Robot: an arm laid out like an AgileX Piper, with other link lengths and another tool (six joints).
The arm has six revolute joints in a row. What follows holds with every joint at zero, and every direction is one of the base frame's.
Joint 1 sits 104.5 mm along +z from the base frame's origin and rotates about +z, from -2.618 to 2.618 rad.
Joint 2 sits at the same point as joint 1 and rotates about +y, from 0 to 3.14 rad.
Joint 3 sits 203.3 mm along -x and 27.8 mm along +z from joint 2 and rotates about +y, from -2.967 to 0 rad.
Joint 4 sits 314.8 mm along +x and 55.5 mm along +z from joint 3 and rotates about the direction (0.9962, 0, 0.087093), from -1.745 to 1.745 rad.
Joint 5 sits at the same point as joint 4 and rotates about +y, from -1.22 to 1.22 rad.
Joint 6 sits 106.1 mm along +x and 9.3 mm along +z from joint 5 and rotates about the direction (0.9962, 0, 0.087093), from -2.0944 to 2.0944 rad.
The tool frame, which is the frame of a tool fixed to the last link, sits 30.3 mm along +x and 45 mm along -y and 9.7 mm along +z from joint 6; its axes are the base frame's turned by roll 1.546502, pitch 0.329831 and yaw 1.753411 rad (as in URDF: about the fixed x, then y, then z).
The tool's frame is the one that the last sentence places.
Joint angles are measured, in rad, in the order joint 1, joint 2, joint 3, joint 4, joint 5, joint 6. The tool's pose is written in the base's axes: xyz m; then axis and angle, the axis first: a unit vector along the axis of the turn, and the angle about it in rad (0 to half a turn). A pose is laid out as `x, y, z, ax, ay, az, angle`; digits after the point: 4 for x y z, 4 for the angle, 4 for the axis.
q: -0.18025 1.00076 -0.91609 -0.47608 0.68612 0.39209
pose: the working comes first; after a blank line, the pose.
Where each joint sits with the arm in this pose, in the base's axes (m; each line is computed from the numbers above, not from the rounded line before):
joint 1: 0.0000 0.0000 0.1045
joint 2: 0.0000 0.0000 0.1045
joint 3: -0.0849 0.0155 0.2907
joint 4: 0.2283 -0.0416 0.3193
joint 5: 0.2283 -0.0416 0.3193
joint 6: 0.3040 -0.0868 0.2596
the tool: 0.3116 -0.1412 0.2551

0.3116, -0.1412, 0.2551, 0.6698, 0.7155, 0.1983, 2.3431
